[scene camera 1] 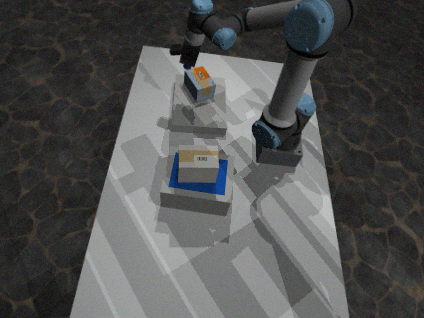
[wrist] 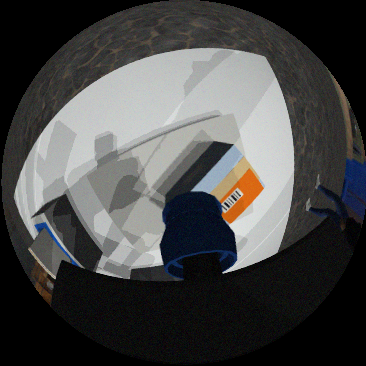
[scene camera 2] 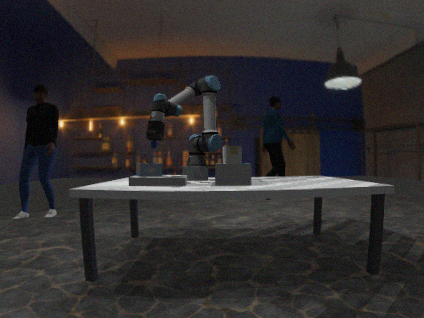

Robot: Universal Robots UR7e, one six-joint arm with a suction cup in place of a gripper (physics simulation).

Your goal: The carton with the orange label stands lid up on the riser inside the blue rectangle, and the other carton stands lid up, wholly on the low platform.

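Observation:
The carton with the orange label (scene camera 1: 200, 82) (scene camera 2: 149, 170) (wrist: 242, 195) stands at an angle on the low platform (scene camera 1: 212, 118) (scene camera 2: 158, 181) (wrist: 225, 127), its taped, labelled face up. The other carton (scene camera 1: 198, 175) (scene camera 2: 232, 157) (wrist: 44, 252) has tan tape and a small barcode on its upper part. It stands on the riser (scene camera 1: 195, 202) (scene camera 2: 233, 176) (wrist: 82, 240), inside the blue rectangle (scene camera 1: 223, 173) (wrist: 42, 228). My suction gripper (scene camera 1: 187, 66) (scene camera 2: 153, 144) (wrist: 192, 205) is open and holds nothing. Its blue cup is above the orange-label carton, apart from it in scene camera 2.
The low platform and the riser stand apart on the white table (scene camera 1: 135, 210) (scene camera 2: 300, 186) (wrist: 150, 90). The arm's base (scene camera 1: 278, 153) (scene camera 2: 195, 173) stands beside them, towards the table's other long side. Two people (scene camera 2: 39, 132) (scene camera 2: 275, 135) stand beyond the table.

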